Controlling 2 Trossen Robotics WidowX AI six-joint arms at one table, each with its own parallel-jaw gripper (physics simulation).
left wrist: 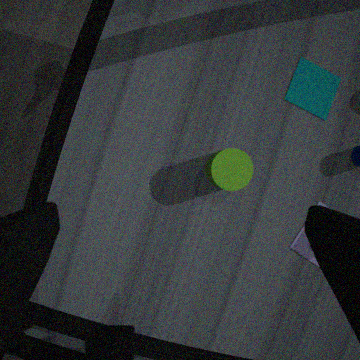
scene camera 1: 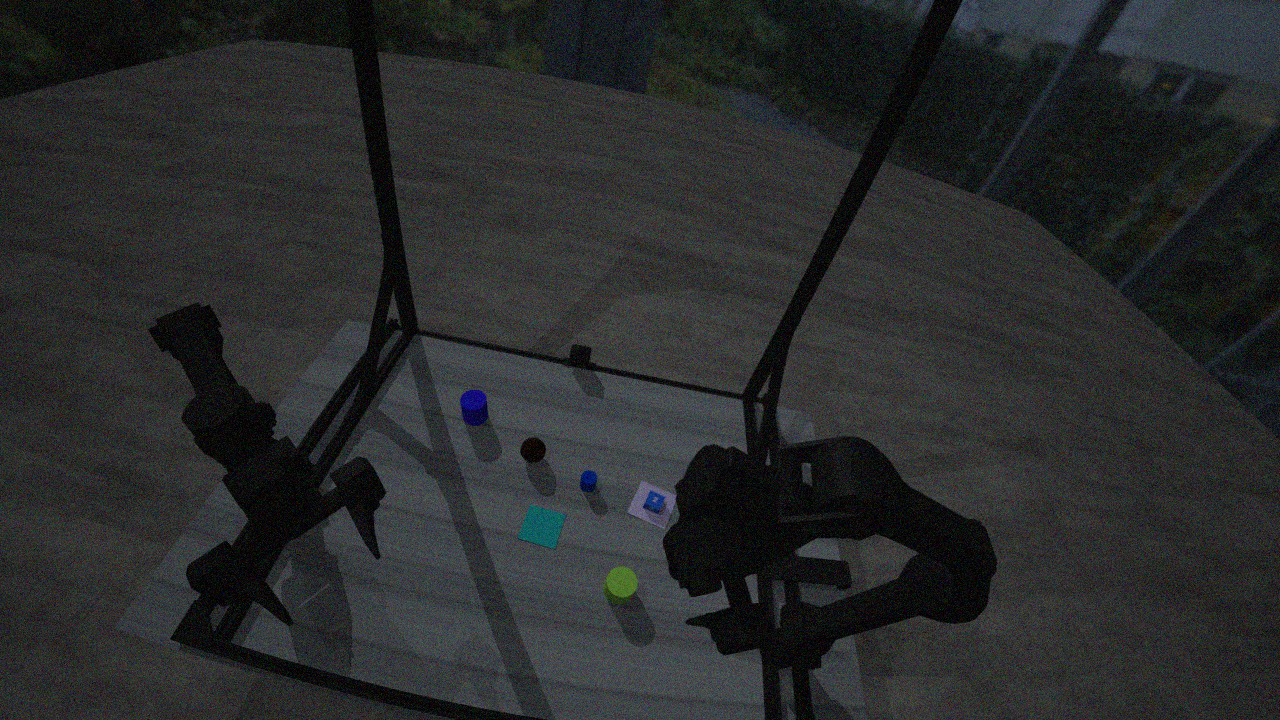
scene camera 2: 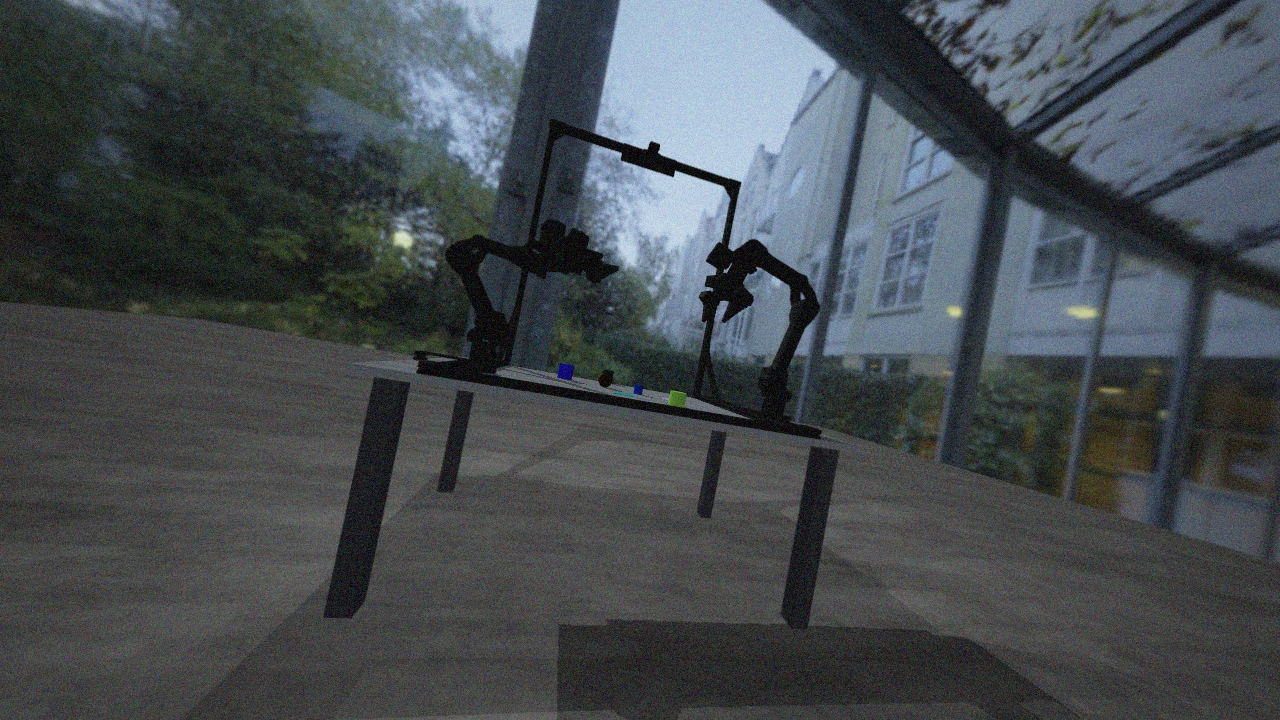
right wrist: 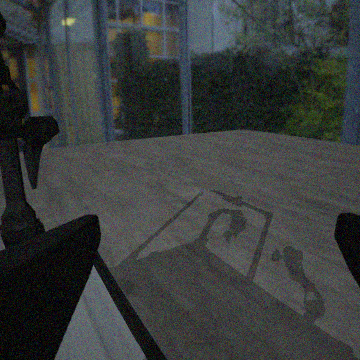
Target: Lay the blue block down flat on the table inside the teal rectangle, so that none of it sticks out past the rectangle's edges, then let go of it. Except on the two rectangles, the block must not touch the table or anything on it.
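Frame: origin at the left arm's base, x left, y back, z up, level; millimetres.
Where they show: left gripper, fingertip midpoint: [left wrist: 184,216] [scene camera 2: 712,322] [right wrist: 1,195]; right gripper, fingertip midpoint: [scene camera 1: 335,589] [scene camera 2: 610,262] [right wrist: 218,225]; left arm's base, origin of the base link: [left wrist: 109,353] [scene camera 1: 781,647] [scene camera 2: 771,418]; right arm's base, origin of the base link: [scene camera 2: 480,364].
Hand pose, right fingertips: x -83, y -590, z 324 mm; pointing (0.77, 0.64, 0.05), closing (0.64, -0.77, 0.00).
Each offset is from my right fingertips to the top centre of the thing. "spot": to the spot under its first point.
The small blue block @[dx -225, dy +432, dz -324 mm] [scene camera 1: 654,501] lies on the pale lavender rectangle @[spot: dx -213, dy +400, dz -342 mm] [scene camera 1: 638,511] [left wrist: 301,246], beside the left arm in scene camera 1. The teal rectangle @[spot: dx -200, dy +214, dz -342 mm] [scene camera 1: 542,526] [left wrist: 313,89] lies bare, to the left of the block in scene camera 1. My left gripper [scene camera 2: 716,317] [left wrist: 184,216] is open and empty, high above the table; in its wrist view the right-hand finger covers most of the lavender rectangle, and the block does not show. My right gripper [scene camera 1: 334,591] [scene camera 2: 608,273] [right wrist: 218,225] is open and empty, raised at the left of scene camera 1, away from the block.
A lime cylinder @[dx -70, dy +334, dz -299 mm] [scene camera 1: 621,584] [scene camera 2: 677,398] [left wrist: 232,169] stands in front of the two rectangles. A small blue cylinder @[dx -280, dy +309, dz -312 mm] [scene camera 1: 588,480] [scene camera 2: 638,389] stands between and behind them. A dark brown ball @[dx -353, dy +206, dz -293 mm] [scene camera 1: 533,449] [scene camera 2: 605,377] and a larger blue cylinder @[dx -462, dy +87, dz -289 mm] [scene camera 1: 474,407] [scene camera 2: 565,371] are farther back left. A black frame surrounds the table.
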